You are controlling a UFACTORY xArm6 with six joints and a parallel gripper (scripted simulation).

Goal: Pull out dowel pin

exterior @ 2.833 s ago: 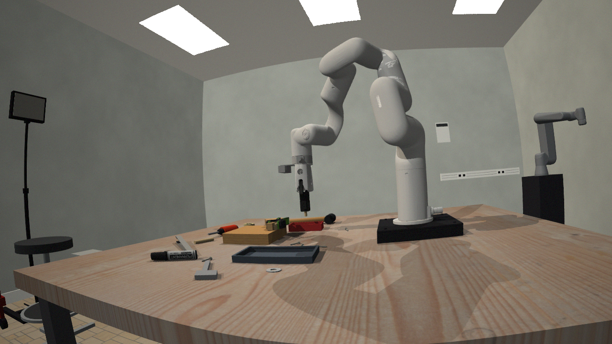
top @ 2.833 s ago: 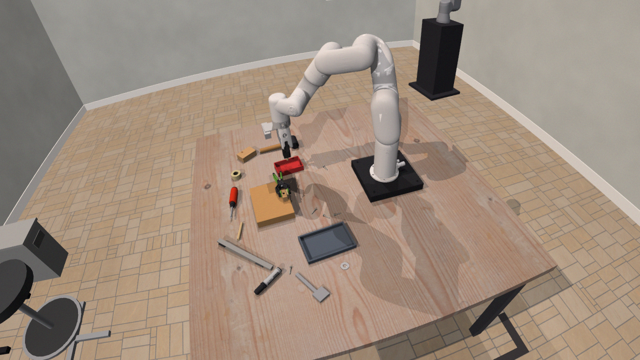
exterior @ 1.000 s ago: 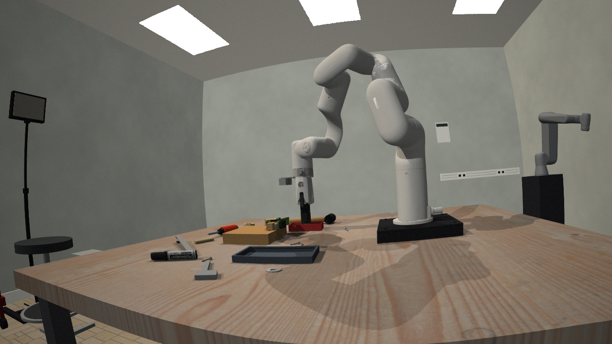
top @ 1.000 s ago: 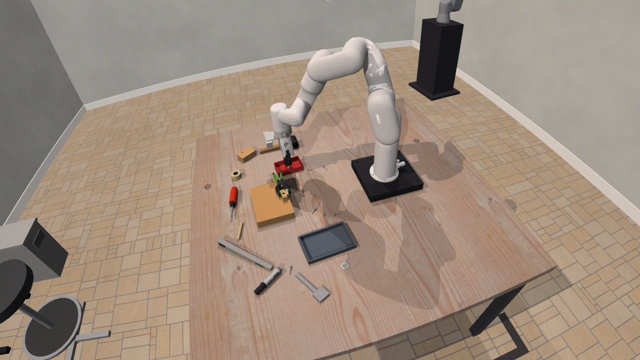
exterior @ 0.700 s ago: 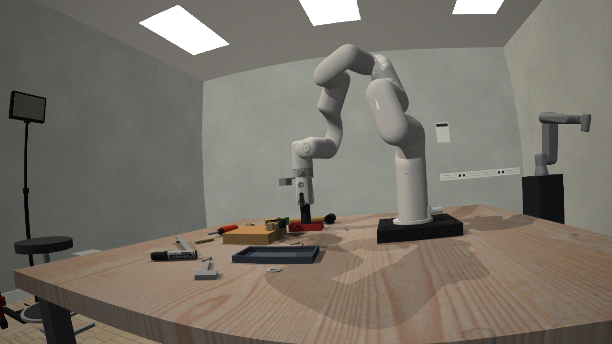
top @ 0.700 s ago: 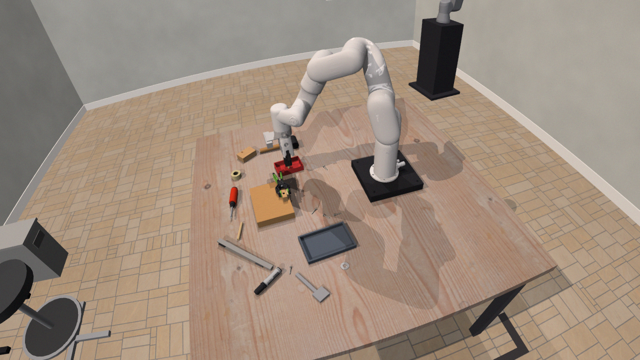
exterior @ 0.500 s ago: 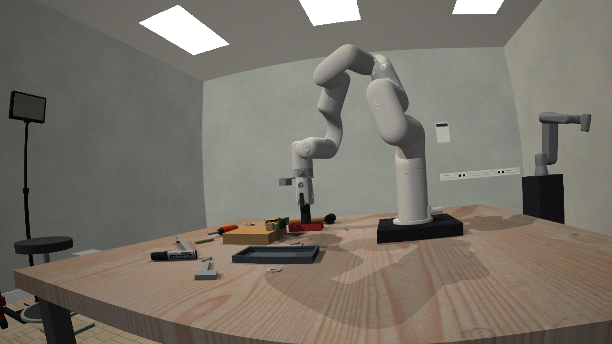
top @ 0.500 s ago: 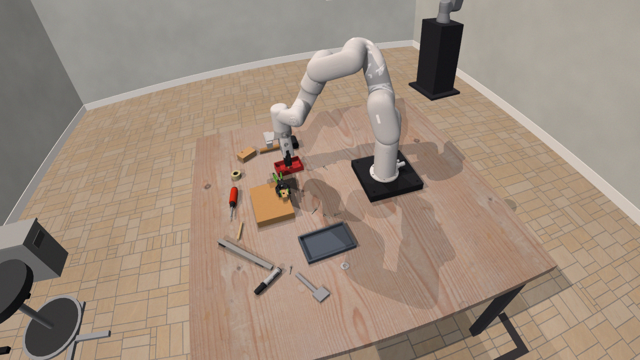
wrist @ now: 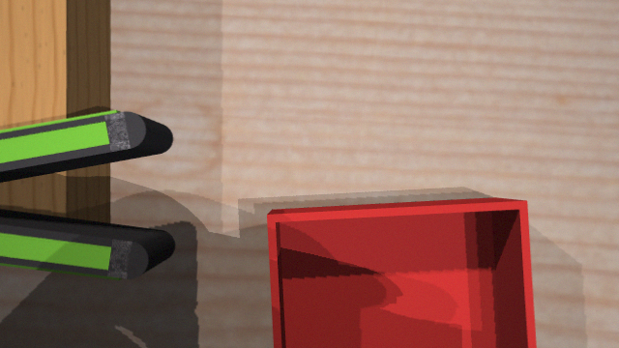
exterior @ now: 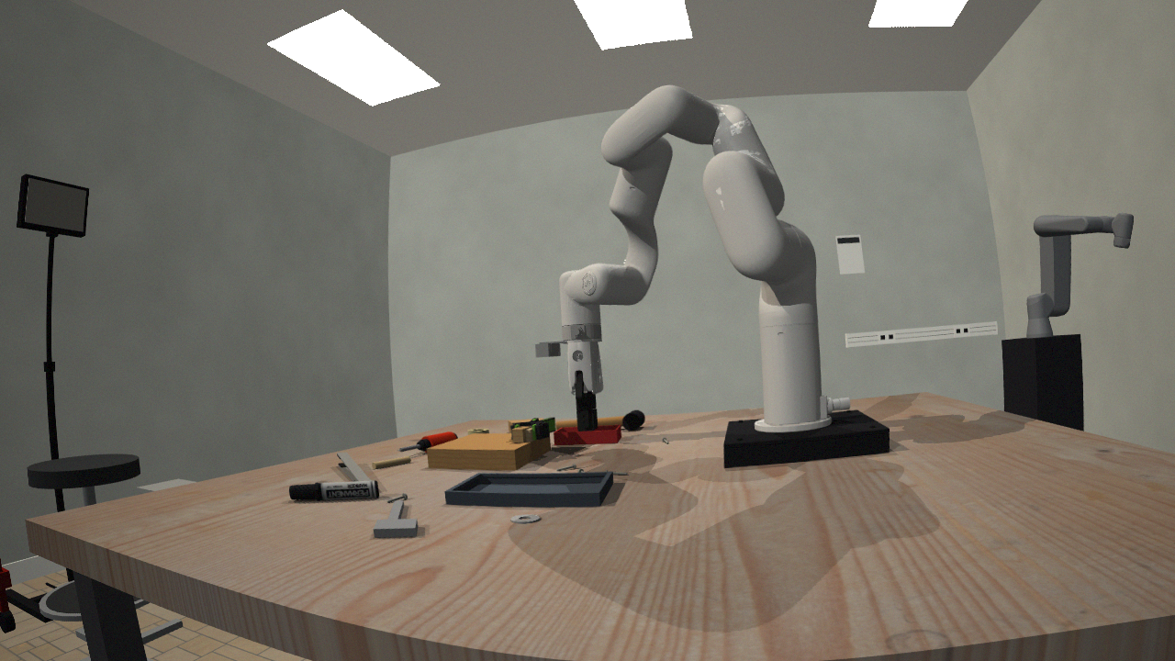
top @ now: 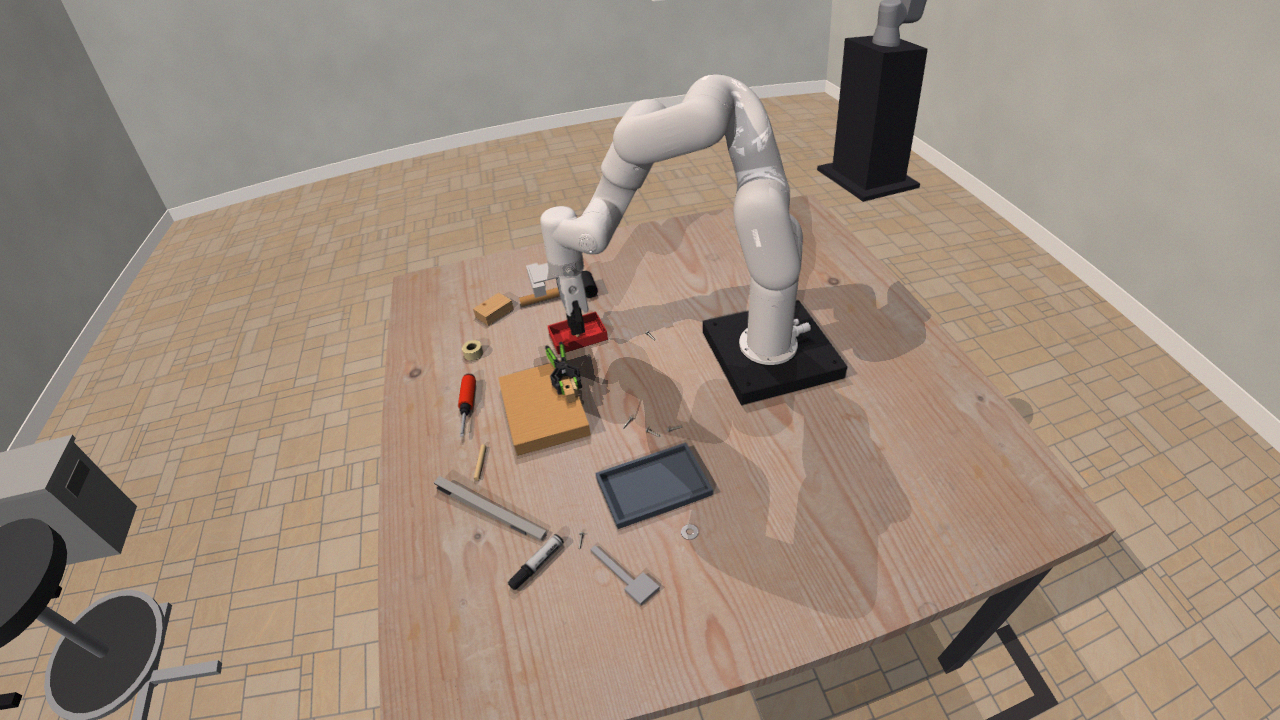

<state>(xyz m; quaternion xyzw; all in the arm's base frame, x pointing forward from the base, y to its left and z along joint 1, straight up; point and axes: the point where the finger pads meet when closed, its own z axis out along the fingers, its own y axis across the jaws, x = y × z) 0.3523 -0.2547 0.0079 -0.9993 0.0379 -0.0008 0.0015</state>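
My hand is 20 mm above the dowel pin. Round my hand: small wooden block (80 mm ahead, 200 mm to the left); red tray (40 mm below); orange bench board (140 mm ahead, 190 mm to the left, 20 mm below).
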